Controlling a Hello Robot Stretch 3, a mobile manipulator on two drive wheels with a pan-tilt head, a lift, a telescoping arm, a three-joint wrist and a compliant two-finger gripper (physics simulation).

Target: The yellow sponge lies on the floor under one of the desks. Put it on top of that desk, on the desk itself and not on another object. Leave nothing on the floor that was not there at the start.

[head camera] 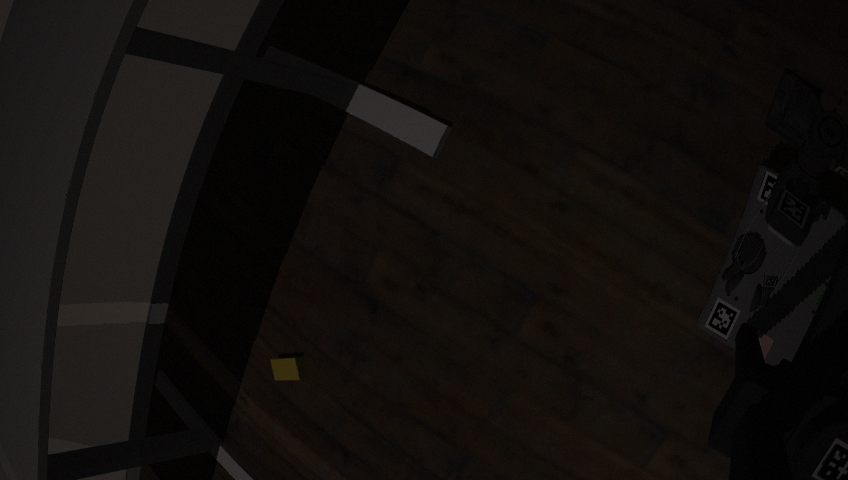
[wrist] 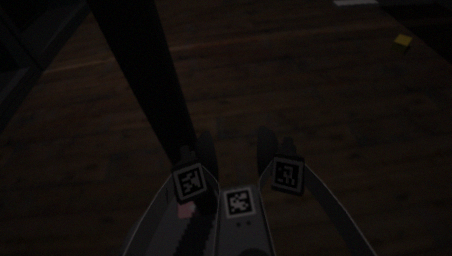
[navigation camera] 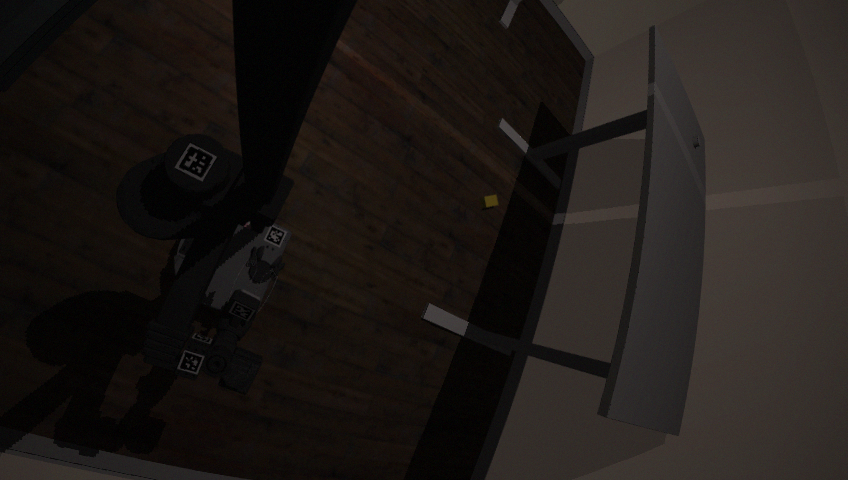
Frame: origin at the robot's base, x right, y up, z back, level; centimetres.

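Seen in the pictures: gripper, between the fingertips: point(head camera: 739, 299) point(wrist: 236, 146) point(navigation camera: 271, 252); robot's base, origin of its link: point(head camera: 747, 254) point(navigation camera: 259, 269).
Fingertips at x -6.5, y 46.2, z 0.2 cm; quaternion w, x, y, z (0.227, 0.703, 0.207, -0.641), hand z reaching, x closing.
Observation:
Pixels of each thing's top centre, then the offset from my fingertips to it. "pt": a spot on its surface instead. Level surfaces: height alone.
- yellow sponge, centre of its top: point(head camera: 284, 369) point(navigation camera: 491, 200) point(wrist: 403, 39) dz -93.2, dx -74.1, dy -41.7 cm
- grey desk, height of its surface: dy +48.8 cm
- pale desk foot, a spot on its surface: point(head camera: 398, 121) point(navigation camera: 444, 318) pt dz -89.2, dx -3.3, dy -43.7 cm
The yellow sponge point(head camera: 284, 369) point(navigation camera: 490, 201) point(wrist: 403, 41) lies on the wooden floor, between the two feet of a grey desk point(head camera: 53, 148) point(navigation camera: 672, 237) and near the dark shadow band along the wall. My gripper point(wrist: 236, 146) is open in the wrist view, its two fingertips apart with bare floor showing between them. The sponge is well away from it, at the upper right of that view. The desk top stands high on two legs in the navigation view.
One pale desk foot point(head camera: 398, 121) point(navigation camera: 446, 319) reaches out over the floor; the other foot point(navigation camera: 512, 135) point(wrist: 355, 2) is on the sponge's far side. My base point(head camera: 791, 261) stands across the floor from the desk. Dark furniture point(navigation camera: 35, 29) is at the upper left.

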